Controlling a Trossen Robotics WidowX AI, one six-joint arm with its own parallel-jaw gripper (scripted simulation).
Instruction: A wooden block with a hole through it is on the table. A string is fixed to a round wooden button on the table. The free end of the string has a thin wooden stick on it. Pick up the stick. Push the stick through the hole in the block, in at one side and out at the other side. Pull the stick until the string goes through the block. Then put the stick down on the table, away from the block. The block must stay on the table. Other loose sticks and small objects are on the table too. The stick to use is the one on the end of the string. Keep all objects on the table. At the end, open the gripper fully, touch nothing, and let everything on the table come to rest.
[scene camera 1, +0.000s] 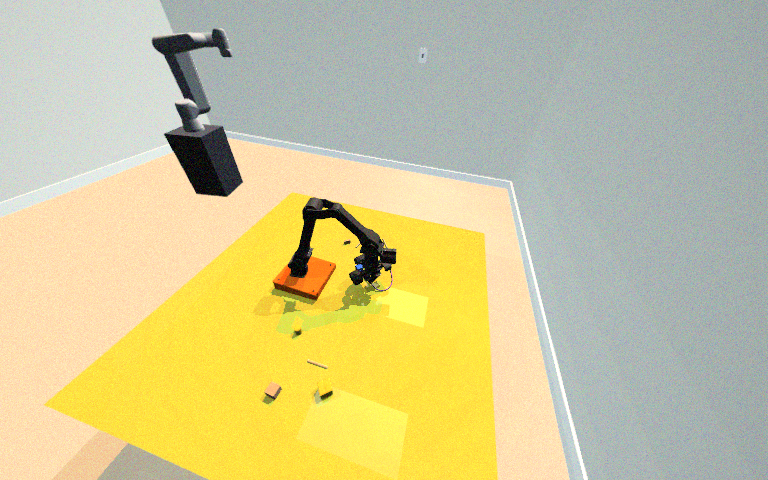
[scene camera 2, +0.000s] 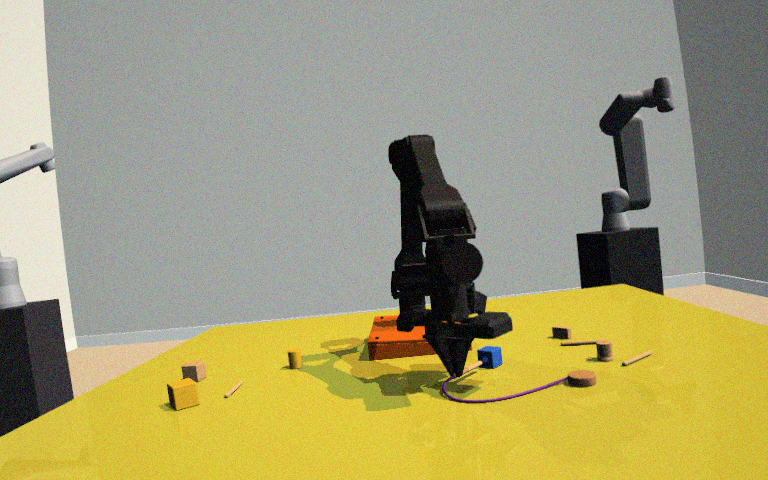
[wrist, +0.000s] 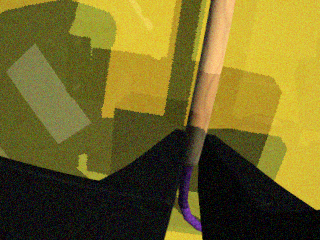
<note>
The pictures show: my gripper and a yellow cube.
My gripper also shows in the wrist view.
</note>
